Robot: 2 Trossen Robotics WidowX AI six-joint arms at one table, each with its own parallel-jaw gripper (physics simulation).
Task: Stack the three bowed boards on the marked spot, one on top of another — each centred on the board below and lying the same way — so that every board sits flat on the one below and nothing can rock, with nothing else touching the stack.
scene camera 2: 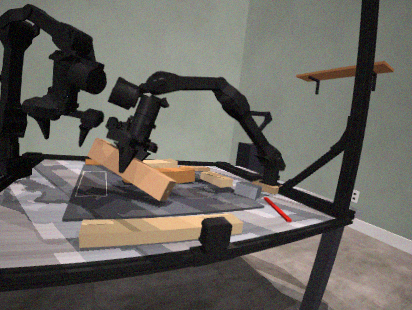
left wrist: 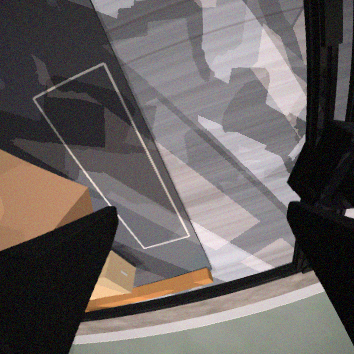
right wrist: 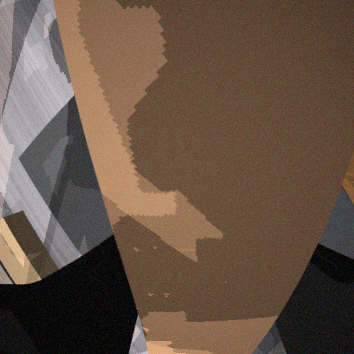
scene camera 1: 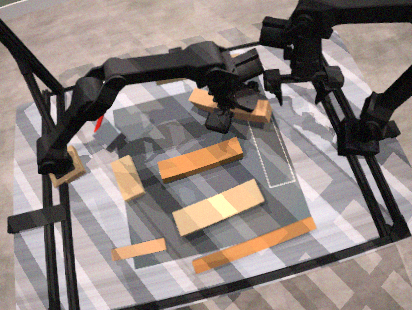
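Pixels of known places: left gripper, between the fingertips: [scene camera 2: 63, 142] [left wrist: 202, 212] [scene camera 1: 298, 104]; right gripper, between the fingertips: [scene camera 2: 125, 172] [scene camera 1: 233, 110]; left arm's base, origin of its link: [scene camera 2: 5, 157] [scene camera 1: 361, 134]; right arm's base, origin of its link: [scene camera 2: 269, 183] [scene camera 1: 62, 165].
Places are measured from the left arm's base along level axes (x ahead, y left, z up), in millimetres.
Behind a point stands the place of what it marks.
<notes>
A tan bowed board [scene camera 1: 201, 99] @(x 474, y -41, z 21 mm) [scene camera 2: 150, 182] @(x 455, y -70, z 2 mm) [left wrist: 37, 197] @(x 298, y -25, z 51 mm) [right wrist: 260, 130] hangs tilted over the mat, its right end lower in scene camera 2. My right gripper [scene camera 1: 231, 111] @(x 379, y -25, z 7 mm) [scene camera 2: 124, 167] @(x 379, y -25, z 7 mm) is shut on its middle. My left gripper [scene camera 1: 299, 102] @(x 207, y -29, z 68 mm) [scene camera 2: 65, 141] @(x 207, y -29, z 68 mm) [left wrist: 202, 212] @(x 207, y -29, z 68 mm) is open and empty, beside the held board and above the area near the marked outline. The white marked outline [scene camera 1: 283, 184] @(x 211, y 163, z -51 mm) [scene camera 2: 106, 183] @(x 304, y 40, z -49 mm) [left wrist: 69, 81] @(x 305, y -69, z -51 mm) has no board resting inside. An orange board [scene camera 1: 200, 161] @(x 451, y 139, z -8 mm) [scene camera 2: 178, 175] @(x 515, y 133, z -22 mm) and a pale board [scene camera 1: 200, 216] @(x 428, y 288, z -7 mm) [left wrist: 119, 272] @(x 285, y 193, z -19 mm) lie apart on the mat. Which loose boards are bowed is unclear.
A long orange strip [scene camera 1: 255, 245] @(x 277, y 340, z -33 mm) [left wrist: 170, 289] @(x 202, y 291, z -31 mm), small peach strip [scene camera 1: 139, 249] @(x 578, y 395, z -36 mm) and small pale block [scene camera 1: 127, 177] @(x 653, y 209, z -24 mm) [scene camera 2: 216, 179] @(x 652, y 164, z -29 mm) lie around the dark mat [scene camera 2: 80, 214] @(x 333, y -175, z -51 mm). A long pale beam [scene camera 2: 150, 231] @(x 486, y -237, z -35 mm), grey block [scene camera 2: 247, 190] @(x 737, y 54, z -29 mm) and red stick [scene camera 2: 277, 209] @(x 804, y -35, z -52 mm) are near the frame.
</notes>
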